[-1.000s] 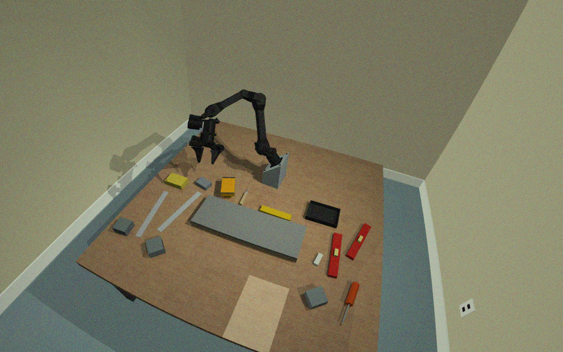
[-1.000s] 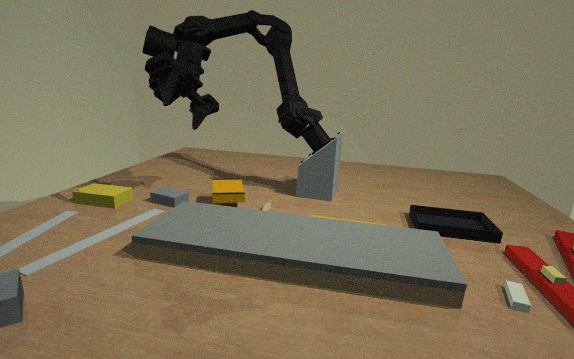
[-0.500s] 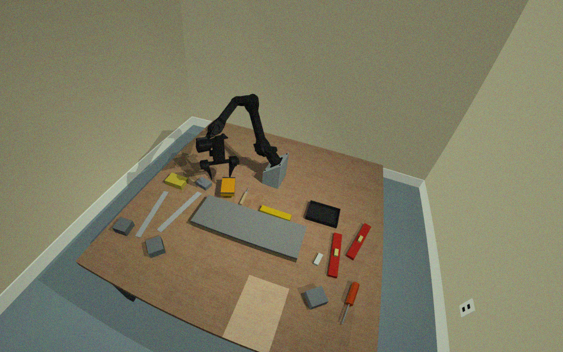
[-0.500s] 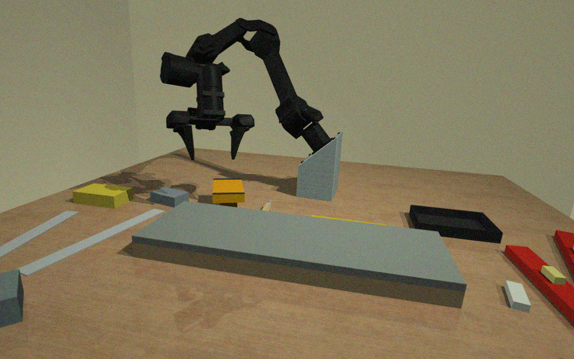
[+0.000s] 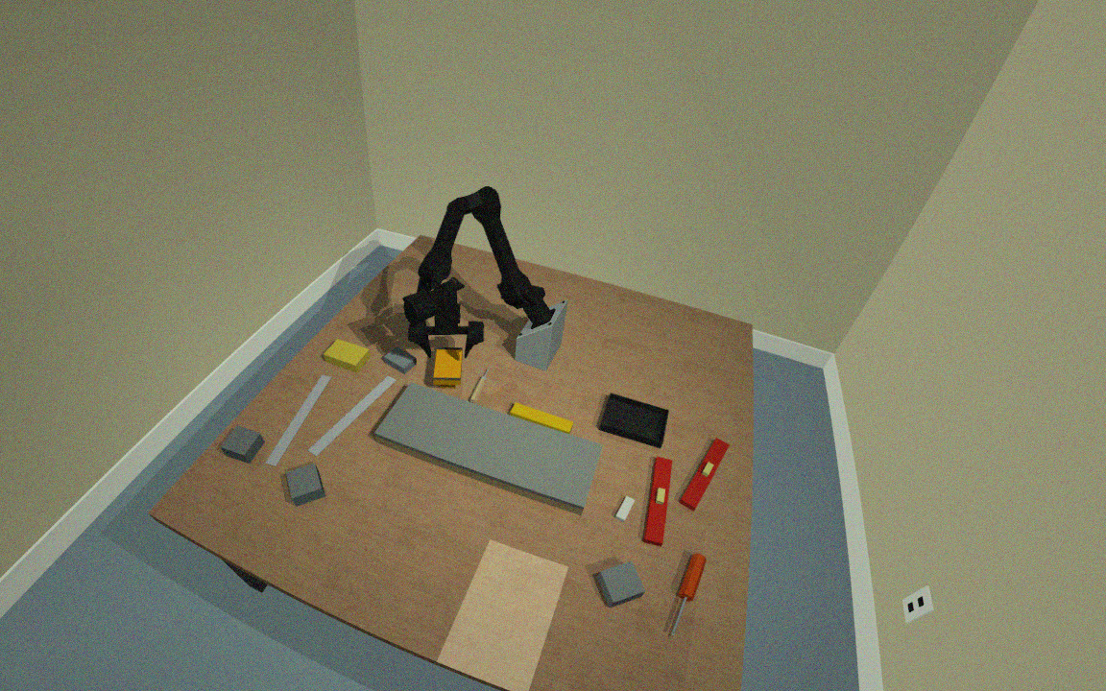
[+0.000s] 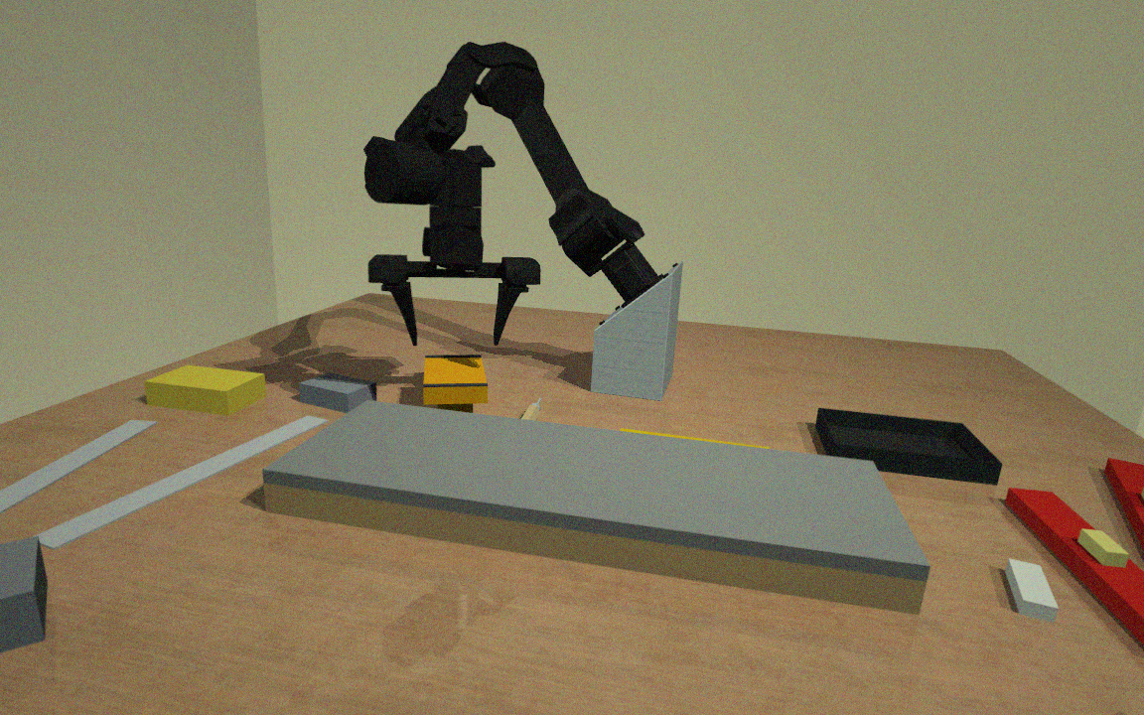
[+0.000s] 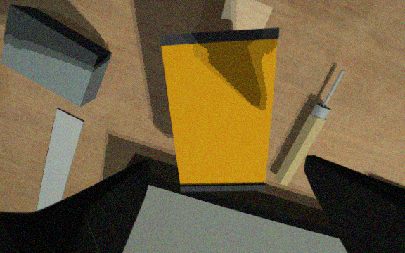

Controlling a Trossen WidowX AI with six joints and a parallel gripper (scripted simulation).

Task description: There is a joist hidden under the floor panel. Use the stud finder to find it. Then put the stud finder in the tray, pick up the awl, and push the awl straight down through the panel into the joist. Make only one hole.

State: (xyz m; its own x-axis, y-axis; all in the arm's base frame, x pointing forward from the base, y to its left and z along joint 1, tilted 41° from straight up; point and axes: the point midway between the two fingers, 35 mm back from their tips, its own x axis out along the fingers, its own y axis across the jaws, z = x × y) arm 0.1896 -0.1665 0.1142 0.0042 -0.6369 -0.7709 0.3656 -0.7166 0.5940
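My gripper tip is 20 mm past the yellow stud finder, 10 mm to the left of it and 80 mm above it. Round my gripper tip: thin yellow bar 40 mm ahead, 280 mm to the left, 80 mm below; awl 20 mm behind, 90 mm to the left, 80 mm below; grey block 10 mm behind, 150 mm to the right, 80 mm below.
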